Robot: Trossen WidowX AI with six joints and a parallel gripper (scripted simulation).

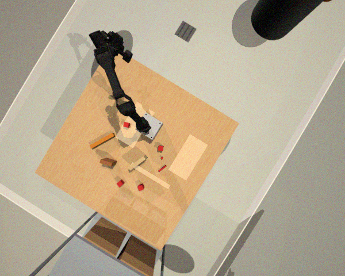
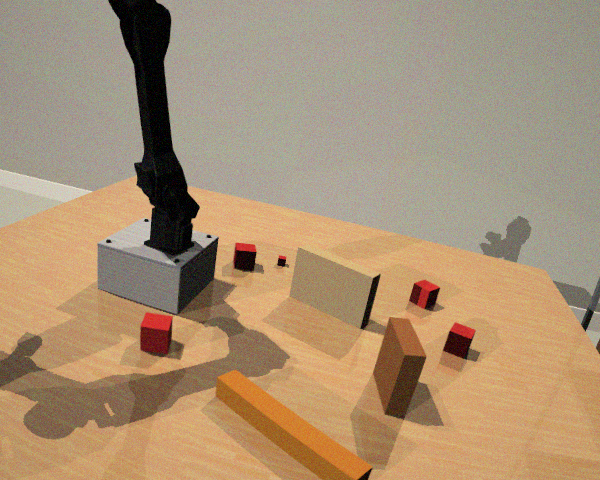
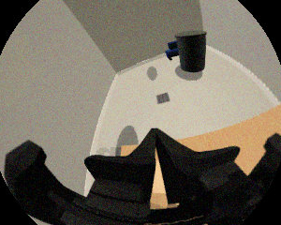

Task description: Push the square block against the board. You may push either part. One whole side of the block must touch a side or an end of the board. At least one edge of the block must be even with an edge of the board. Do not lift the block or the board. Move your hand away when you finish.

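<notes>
Right now my gripper tip is 57 cm short of the pale flat block, 54 cm to the right of it and 31 cm above it. Also, from my gripper tip: brown square block (73 cm ahead, 35 cm to the left, 31 cm below); then long orange board (64 cm ahead, 34 cm below, 19 cm to the left); then tiny red cube (66 cm to the left, 41 cm ahead, 35 cm below).
</notes>
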